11 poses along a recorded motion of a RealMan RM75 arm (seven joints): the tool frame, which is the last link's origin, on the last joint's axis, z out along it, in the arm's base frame.
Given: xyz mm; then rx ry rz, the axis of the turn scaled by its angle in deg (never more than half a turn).
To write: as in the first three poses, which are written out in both.
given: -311, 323, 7, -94.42, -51.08, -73.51
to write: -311, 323, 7, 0.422, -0.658, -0.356, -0.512
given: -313, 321, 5, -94.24, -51.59, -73.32
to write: -313, 321, 5, 0.422, -0.657, -0.360, -0.511
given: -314, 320, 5, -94.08, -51.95, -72.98
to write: -314, 320, 5, 0.423, -0.656, -0.362, -0.509
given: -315, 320, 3, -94.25, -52.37, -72.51
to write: -315, 320, 3, 0.423, -0.657, -0.365, -0.506
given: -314, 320, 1, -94.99, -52.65, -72.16
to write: -314, 320, 1, 0.420, -0.661, -0.367, -0.502
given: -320, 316, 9, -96.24, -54.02, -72.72
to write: -320, 316, 9, 0.405, -0.666, -0.374, -0.503
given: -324, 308, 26, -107.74, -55.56, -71.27
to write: -324, 308, 26, 0.337, -0.721, -0.372, -0.477
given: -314, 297, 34, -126.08, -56.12, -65.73
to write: -314, 297, 34, 0.235, -0.802, -0.357, -0.418
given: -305, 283, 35, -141.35, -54.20, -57.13
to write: -305, 283, 35, 0.158, -0.863, -0.331, -0.349
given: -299, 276, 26, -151.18, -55.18, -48.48
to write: -299, 276, 26, 0.104, -0.895, -0.327, -0.287
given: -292, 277, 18, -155.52, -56.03, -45.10
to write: -292, 277, 18, 0.075, -0.905, -0.326, -0.262
